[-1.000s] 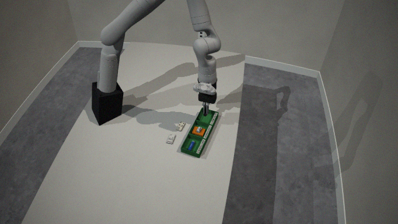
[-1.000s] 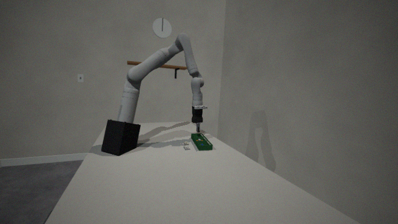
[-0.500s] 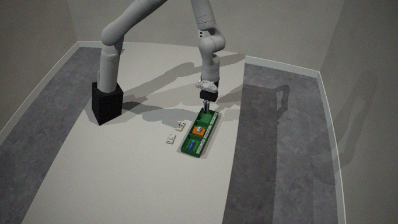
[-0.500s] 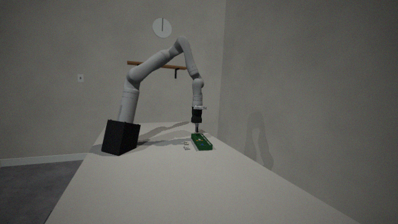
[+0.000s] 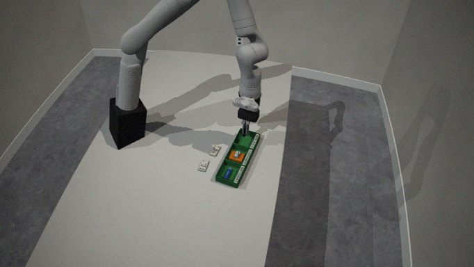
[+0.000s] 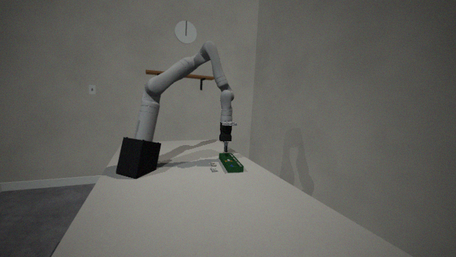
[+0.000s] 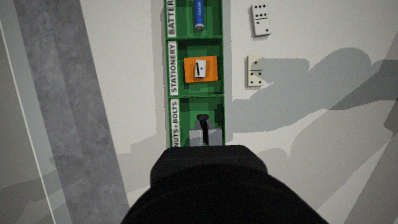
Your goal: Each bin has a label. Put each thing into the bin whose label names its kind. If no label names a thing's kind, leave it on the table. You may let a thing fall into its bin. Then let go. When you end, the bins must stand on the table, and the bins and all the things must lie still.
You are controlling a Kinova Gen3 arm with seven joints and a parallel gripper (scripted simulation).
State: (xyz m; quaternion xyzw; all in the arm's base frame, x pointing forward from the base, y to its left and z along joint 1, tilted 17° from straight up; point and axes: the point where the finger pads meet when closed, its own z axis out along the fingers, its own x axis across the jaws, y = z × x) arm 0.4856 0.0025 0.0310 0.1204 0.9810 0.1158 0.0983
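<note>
Right now the grey piece is 8 cm to the right of my hand, 5 cm below it and 2 cm behind it. From my hand the other things lie so: black bolt 1 cm to the right, 1 cm below; then green three-part bin 9 cm to the right, 6 cm below, 1 cm behind; then orange flat block 8 cm to the right, 6 cm below, 2 cm behind.
</note>
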